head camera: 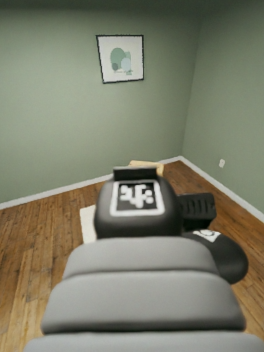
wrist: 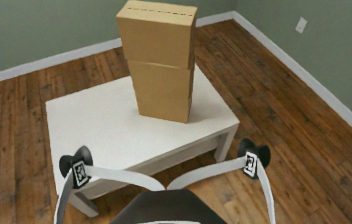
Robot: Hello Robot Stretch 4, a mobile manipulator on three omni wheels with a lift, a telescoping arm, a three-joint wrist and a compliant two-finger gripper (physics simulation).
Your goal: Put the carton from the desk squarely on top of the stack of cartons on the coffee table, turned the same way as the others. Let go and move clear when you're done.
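Places are measured from the robot's base along level axes (x left, y back, z up), in centimetres.
Pixels of known places: hand at its tool point: (wrist: 166,158).
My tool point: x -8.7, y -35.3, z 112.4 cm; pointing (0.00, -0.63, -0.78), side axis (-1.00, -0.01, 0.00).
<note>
For each thing: its top centre in the pictures, then the offset to it from my tool point. Level surfaces: height alone.
- tan carton at its top centre: (wrist: 157,11) (head camera: 145,166) dx +1.7, dy -61.0, dz -16.2 cm
- stack at its top centre: (wrist: 162,55) dx +0.9, dy -60.5, dz -34.2 cm
- Wooden floor at its surface level: dz -115.2 cm
In the wrist view, a tan carton (wrist: 156,40) with a dark dashed line along its top rests on the stack (wrist: 162,92) on the white coffee table (wrist: 85,120). It is upright and faces about the same way as the carton below. The seam looks closed, with a slight edge offset at the right. My gripper (wrist: 165,163) is open and empty, its fingers wide apart, clear of the stack and on the near side of it. In the head view, a sliver of the top carton (head camera: 154,164) and the table's corner (head camera: 87,225) show; my arm and wrist hide the rest and the fingertips.
Wooden floor (wrist: 285,150) (head camera: 30,270) surrounds the table. Green walls with a white baseboard (wrist: 60,56) (head camera: 55,192) meet in a corner behind it. A framed picture (head camera: 121,58) hangs on the wall, and an outlet (head camera: 221,163) (wrist: 300,25) is at the right.
</note>
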